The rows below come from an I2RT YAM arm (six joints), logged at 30 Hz.
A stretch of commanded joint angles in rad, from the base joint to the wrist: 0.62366, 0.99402, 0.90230, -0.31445, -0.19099, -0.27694; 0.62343, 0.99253, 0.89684, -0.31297, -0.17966, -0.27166; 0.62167, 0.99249, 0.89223, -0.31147, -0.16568, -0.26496; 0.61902, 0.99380, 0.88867, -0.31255, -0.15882, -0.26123; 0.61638, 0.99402, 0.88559, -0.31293, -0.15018, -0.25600; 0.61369, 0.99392, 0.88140, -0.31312, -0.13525, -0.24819; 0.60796, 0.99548, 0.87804, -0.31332, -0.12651, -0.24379; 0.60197, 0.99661, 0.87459, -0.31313, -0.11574, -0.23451; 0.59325, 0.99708, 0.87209, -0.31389, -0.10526, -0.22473
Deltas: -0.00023, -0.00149, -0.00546, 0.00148, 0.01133, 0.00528; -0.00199, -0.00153, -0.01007, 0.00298, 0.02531, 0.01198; -0.00464, -0.00022, -0.01363, 0.00190, 0.03217, 0.01571; -0.00728, 0.00000, -0.01671, 0.00152, 0.04081, 0.02094; -0.00997, -0.00010, -0.02090, 0.00133, 0.05574, 0.02875; -0.01570, 0.00146, -0.02426, 0.00113, 0.06448, 0.03315; -0.02169, 0.00259, -0.02771, 0.00132, 0.07525, 0.04243; -0.03041, 0.00306, -0.03021, 0.00056, 0.08573, 0.05221
